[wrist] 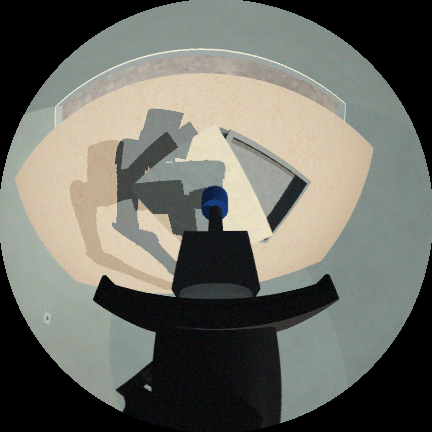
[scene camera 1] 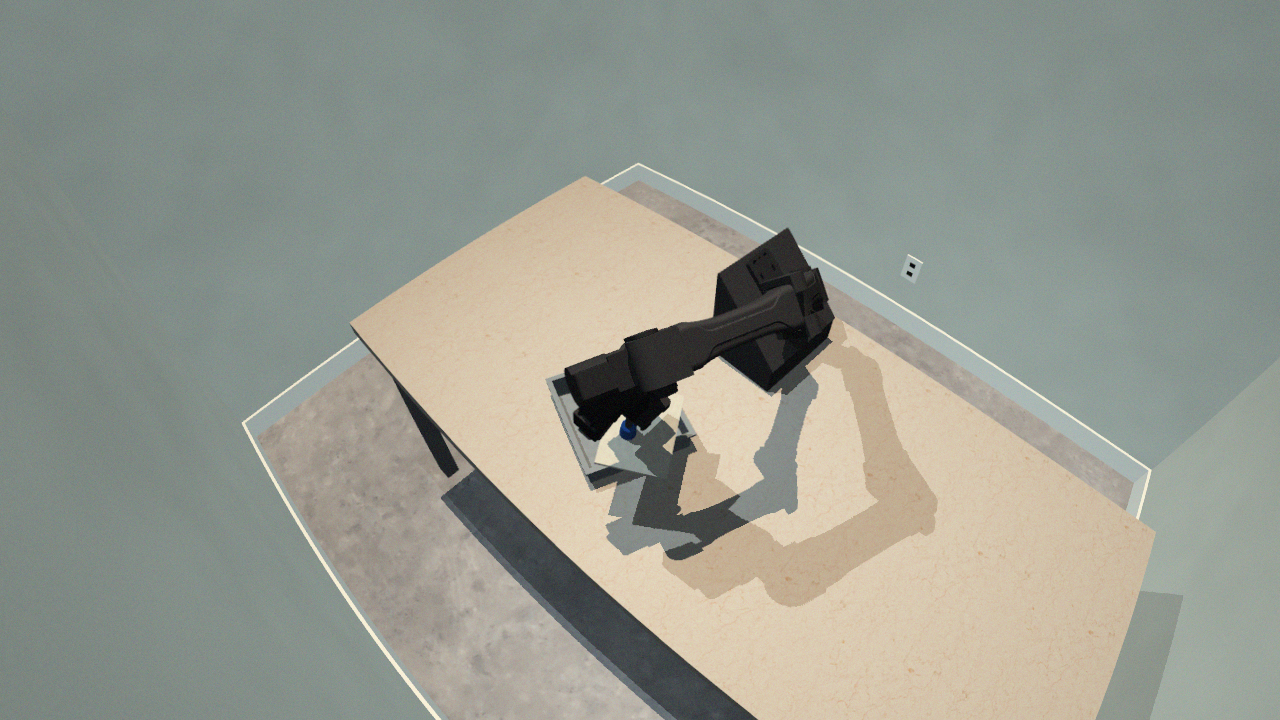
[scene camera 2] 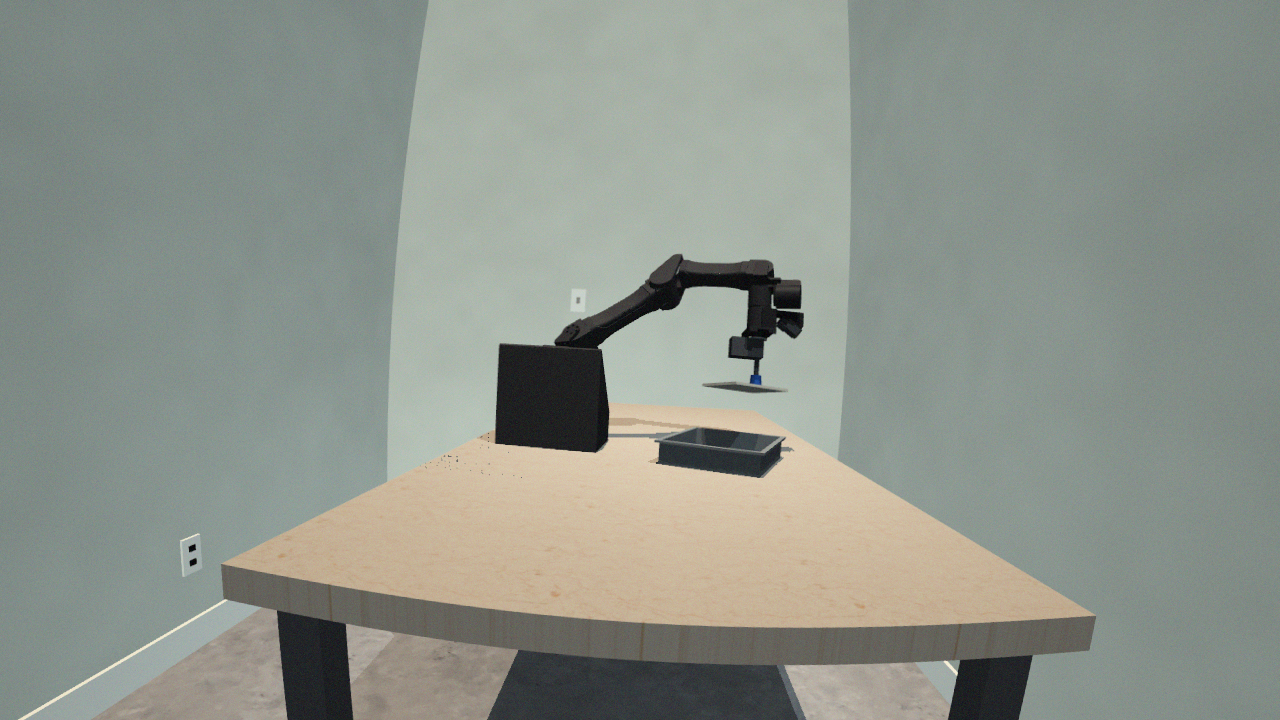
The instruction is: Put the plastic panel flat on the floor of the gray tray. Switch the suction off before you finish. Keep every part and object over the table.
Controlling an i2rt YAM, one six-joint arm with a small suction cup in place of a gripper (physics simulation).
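Where they show: end effector, tool point: point(wrist: 215, 192) point(scene camera 1: 627, 434) point(scene camera 2: 755, 391); arm's base, origin of the base link: point(scene camera 2: 560, 378).
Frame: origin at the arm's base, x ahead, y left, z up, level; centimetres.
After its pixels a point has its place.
Observation:
The plastic panel point(scene camera 1: 614, 454) {x 50.4, y 4.5, z 0.2 cm} point(scene camera 2: 726, 387) {x 39.1, y 3.3, z 0.0 cm} point(wrist: 242, 197) {x 46.0, y -0.1, z 1.1 cm} is a thin, pale cream square. It hangs roughly level from my blue suction cup point(scene camera 1: 628, 430) point(scene camera 2: 756, 379) point(wrist: 215, 202), which is against its top face. In scene camera 2 there is a clear gap between the panel and the gray tray point(scene camera 1: 571, 434) {x 49.4, y -9.5, z -10.3 cm} point(scene camera 2: 716, 457) {x 35.9, y -19.7, z -12.4 cm} point(wrist: 266, 179) {x 41.9, y -12.8, z -15.0 cm} below. The tray is square with low walls. In the wrist view the panel covers the tray's left part and reaches past it to the left, while the tray's right part shows. The panel's edges look turned against the tray's walls in that view.
The black arm base point(scene camera 1: 760, 331) point(scene camera 2: 550, 395) {x -0.2, y -8.4, z -3.4 cm} stands on the table point(scene camera 1: 939, 582) {x 21.6, y 62.3, z -15.3 cm} point(scene camera 2: 626, 555) {x 23.0, y -66.2, z -15.3 cm} point(wrist: 320, 215) {x 28.6, y -44.9, z -15.3 cm} near its back edge. The arm reaches over the tray and hides part of it in scene camera 1. Arm shadows fall across the panel and table.

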